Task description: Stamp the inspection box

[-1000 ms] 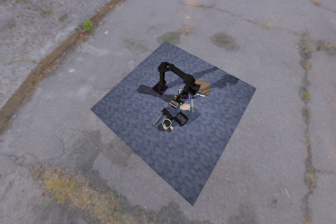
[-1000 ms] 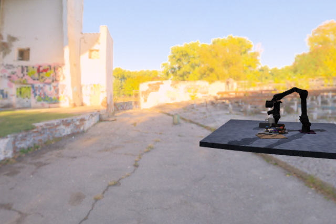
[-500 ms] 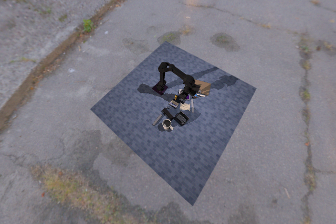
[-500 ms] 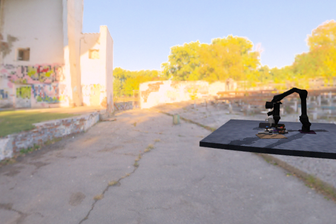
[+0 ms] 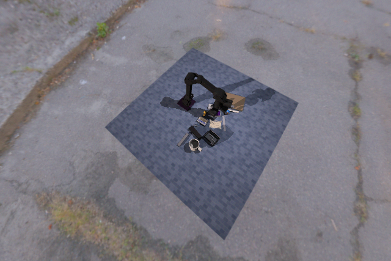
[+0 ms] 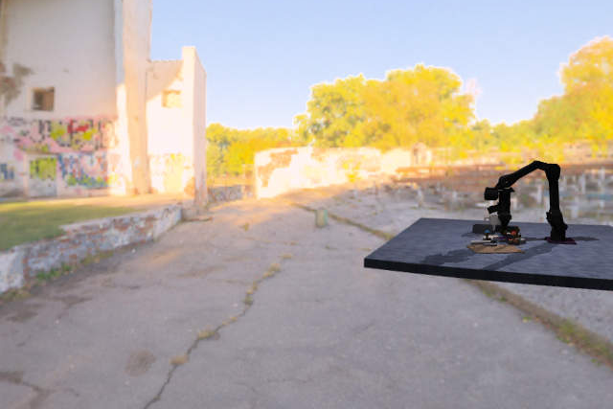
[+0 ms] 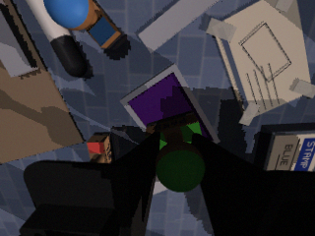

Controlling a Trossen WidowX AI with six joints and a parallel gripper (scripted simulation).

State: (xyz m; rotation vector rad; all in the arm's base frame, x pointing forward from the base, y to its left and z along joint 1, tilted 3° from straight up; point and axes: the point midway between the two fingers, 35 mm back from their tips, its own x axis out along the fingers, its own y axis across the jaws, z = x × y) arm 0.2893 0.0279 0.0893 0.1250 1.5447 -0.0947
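My gripper tip is now 50 mm above the ink pad. The rest, counted from my gripper tip: grey strip 110 mm ahead, 50 mm to the right, 50 mm below; then cream card 90 mm to the right, 60 mm below, 40 mm ahead; then red-knobbed stamp 80 mm to the left, 30 mm below, 30 mm behind.
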